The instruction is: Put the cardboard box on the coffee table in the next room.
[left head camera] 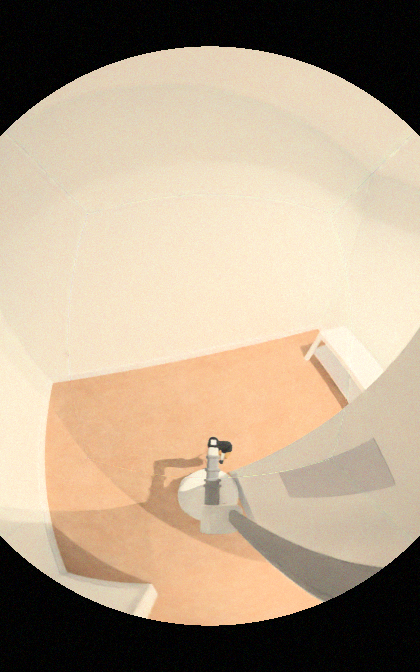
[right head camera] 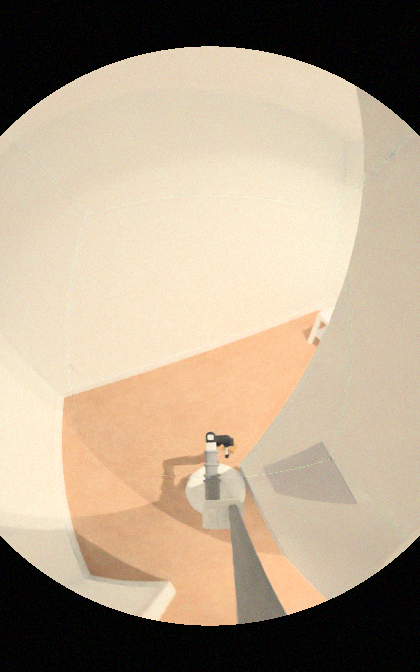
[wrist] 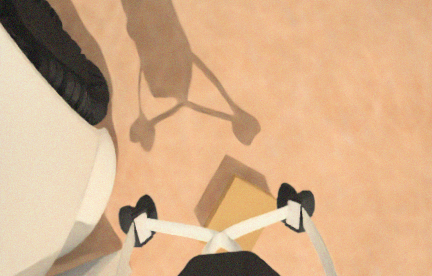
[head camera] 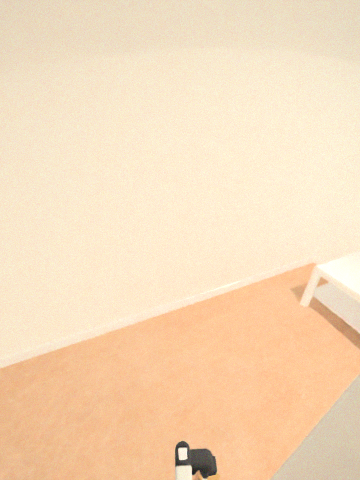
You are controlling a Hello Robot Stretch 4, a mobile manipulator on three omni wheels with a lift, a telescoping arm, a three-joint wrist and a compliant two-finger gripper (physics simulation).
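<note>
The cardboard box point(wrist: 247, 202) is a small yellow-tan block on the floor below my gripper point(wrist: 216, 204), with its shadow beside it. In the wrist view its far corner shows between the fingers, nearer the right one, and the palm hides its near end. Slivers of the box point(head camera: 214, 477) point(left head camera: 228, 455) point(right head camera: 233, 449) also show beside the wrist in the head views. My gripper is open, its fingers spread wide, with nothing between the pads. I cannot tell whether the low white table point(head camera: 345, 272) point(left head camera: 352, 352) point(right head camera: 325, 316) is the coffee table.
A long pale wall point(head camera: 150, 175) runs behind the orange floor. A grey wall point(left head camera: 345, 450) point(right head camera: 390, 350) stands close on the right of my base point(left head camera: 190, 495) point(right head camera: 197, 487). A wall end point(left head camera: 145, 597) point(right head camera: 162, 595) shows at the lower left. My base edge point(wrist: 50, 165) fills the left of the wrist view.
</note>
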